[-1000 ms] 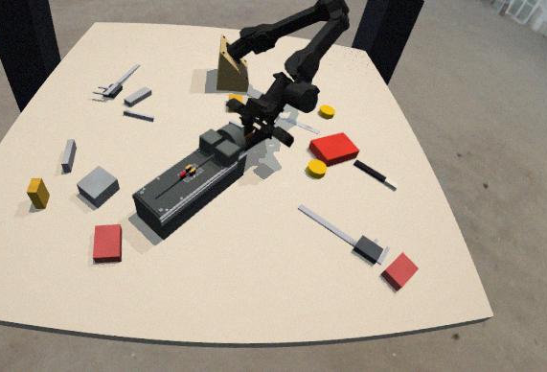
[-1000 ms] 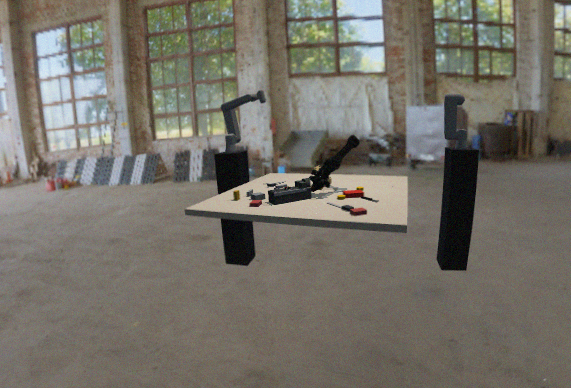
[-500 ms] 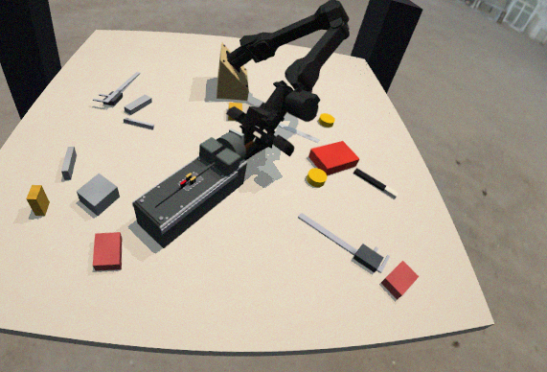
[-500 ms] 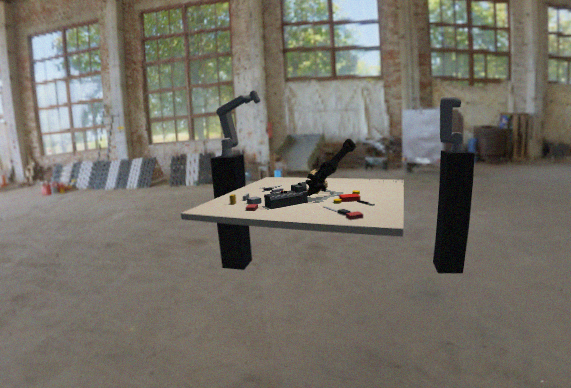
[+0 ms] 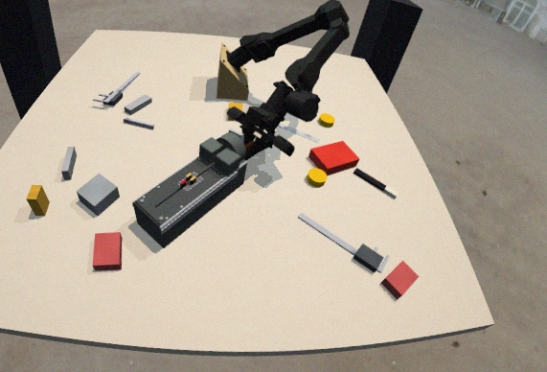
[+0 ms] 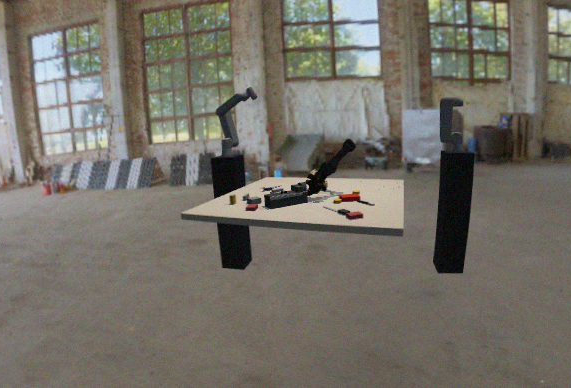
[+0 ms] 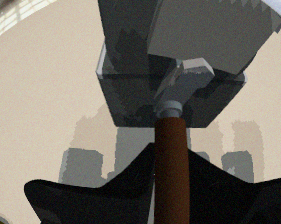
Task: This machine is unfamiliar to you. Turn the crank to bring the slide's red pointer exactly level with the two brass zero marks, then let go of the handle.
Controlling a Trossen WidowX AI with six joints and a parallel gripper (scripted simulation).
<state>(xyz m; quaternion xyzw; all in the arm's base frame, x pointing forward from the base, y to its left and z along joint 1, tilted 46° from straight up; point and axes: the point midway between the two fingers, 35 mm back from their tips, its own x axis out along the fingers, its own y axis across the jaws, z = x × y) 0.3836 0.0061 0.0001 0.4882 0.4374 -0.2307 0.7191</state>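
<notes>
My gripper tip is now 3 cm below the brown handle, 1 cm to the right of it and 1 cm past it. Round my gripper tip: crank 4 cm above; grey bar 19 cm to the left, 15 cm behind, 3 cm below; red pointer 14 cm to the right, 12 cm ahead, 5 cm above.
</notes>
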